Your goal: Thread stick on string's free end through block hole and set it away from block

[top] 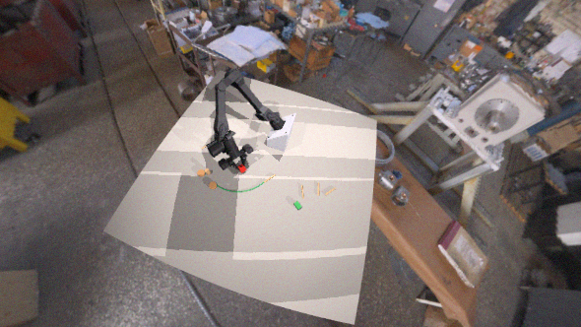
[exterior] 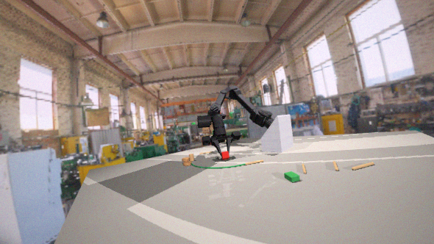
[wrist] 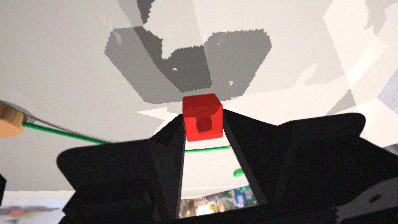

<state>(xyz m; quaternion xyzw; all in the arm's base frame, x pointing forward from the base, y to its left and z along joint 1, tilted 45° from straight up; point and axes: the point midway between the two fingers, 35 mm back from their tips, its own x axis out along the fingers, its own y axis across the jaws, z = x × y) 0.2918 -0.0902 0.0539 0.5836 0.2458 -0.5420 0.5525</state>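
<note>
My gripper tip is right at the small red block. Also, from my gripper tip: wooden peg 100 mm ahead, 160 mm to the right, 10 mm below; small green block 60 mm ahead, 360 mm to the left, 20 mm below.
</note>
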